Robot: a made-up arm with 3 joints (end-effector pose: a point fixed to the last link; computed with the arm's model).
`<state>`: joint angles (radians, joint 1 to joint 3).
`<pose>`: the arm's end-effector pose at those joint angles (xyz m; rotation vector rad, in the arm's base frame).
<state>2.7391 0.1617 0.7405</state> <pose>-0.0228 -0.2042 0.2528 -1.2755 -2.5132 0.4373</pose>
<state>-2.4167 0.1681 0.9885</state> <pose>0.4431 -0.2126 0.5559 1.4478 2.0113 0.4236</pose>
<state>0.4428 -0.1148 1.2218</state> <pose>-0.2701 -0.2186 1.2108 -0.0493 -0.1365 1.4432</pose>
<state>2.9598 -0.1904 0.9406</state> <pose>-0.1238 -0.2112 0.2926 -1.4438 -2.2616 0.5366</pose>
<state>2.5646 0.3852 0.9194</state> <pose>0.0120 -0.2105 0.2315 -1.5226 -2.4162 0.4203</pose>
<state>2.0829 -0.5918 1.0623</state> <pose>-0.5088 -0.2147 0.7784 -0.7721 -1.1533 1.1412</pose>
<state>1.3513 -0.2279 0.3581</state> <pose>-0.5087 -0.1881 0.8968 -0.1336 -1.0481 0.6246</pose>
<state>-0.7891 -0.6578 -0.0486</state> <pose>0.4376 -0.1693 0.8821 0.2923 1.4336 -0.0157</pose>
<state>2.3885 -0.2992 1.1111</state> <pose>-0.4133 -0.2160 0.4775 -1.2037 -1.6121 0.9537</pose>
